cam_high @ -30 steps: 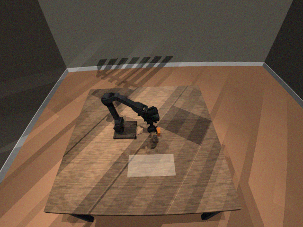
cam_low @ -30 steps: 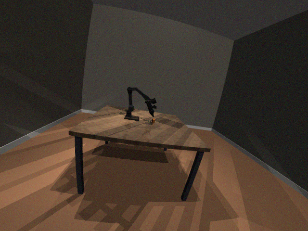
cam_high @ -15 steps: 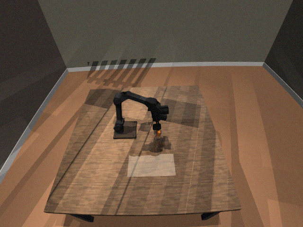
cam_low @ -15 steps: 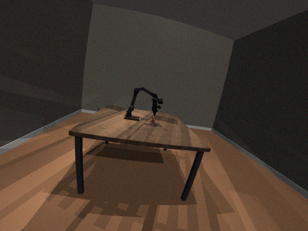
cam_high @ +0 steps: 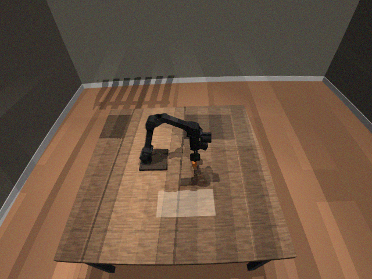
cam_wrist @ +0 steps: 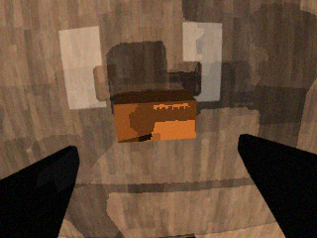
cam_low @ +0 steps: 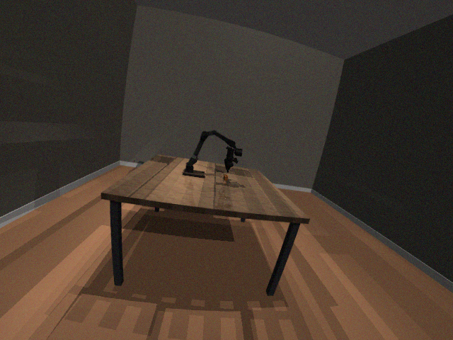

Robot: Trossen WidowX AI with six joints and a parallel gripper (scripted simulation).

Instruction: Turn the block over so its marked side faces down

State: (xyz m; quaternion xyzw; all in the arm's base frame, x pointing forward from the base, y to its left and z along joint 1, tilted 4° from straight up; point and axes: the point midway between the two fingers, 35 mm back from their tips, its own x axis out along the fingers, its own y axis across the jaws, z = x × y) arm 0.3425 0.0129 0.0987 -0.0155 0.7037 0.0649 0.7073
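Right now my gripper tip is 10 mm past the orange block and 60 mm above it.
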